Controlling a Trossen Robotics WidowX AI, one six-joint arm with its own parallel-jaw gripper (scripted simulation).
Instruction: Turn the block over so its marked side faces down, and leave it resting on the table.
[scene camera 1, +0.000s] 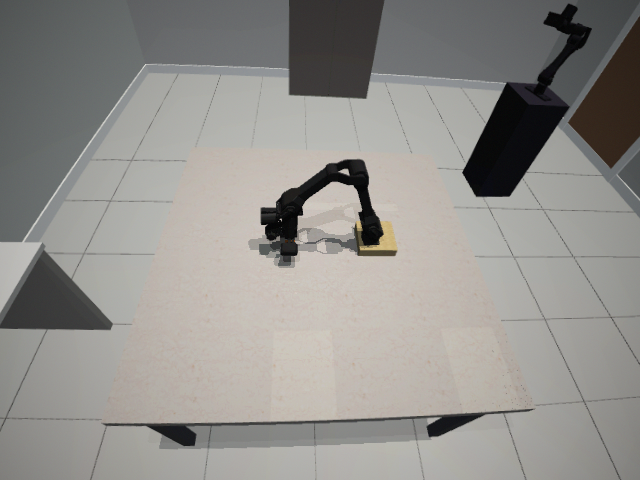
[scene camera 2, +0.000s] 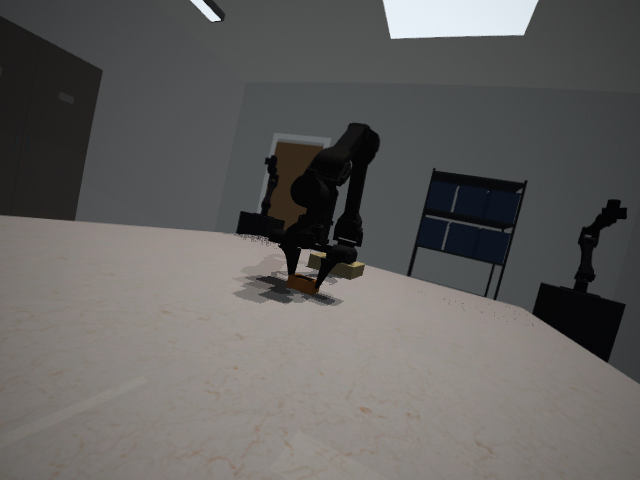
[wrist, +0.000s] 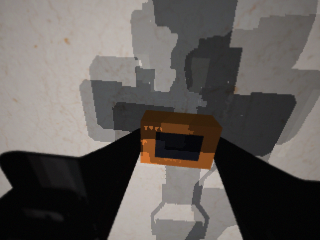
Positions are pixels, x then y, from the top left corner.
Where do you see my gripper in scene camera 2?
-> At 303, 284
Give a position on a block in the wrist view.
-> At 189, 140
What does my gripper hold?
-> A block.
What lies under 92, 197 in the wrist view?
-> My gripper.
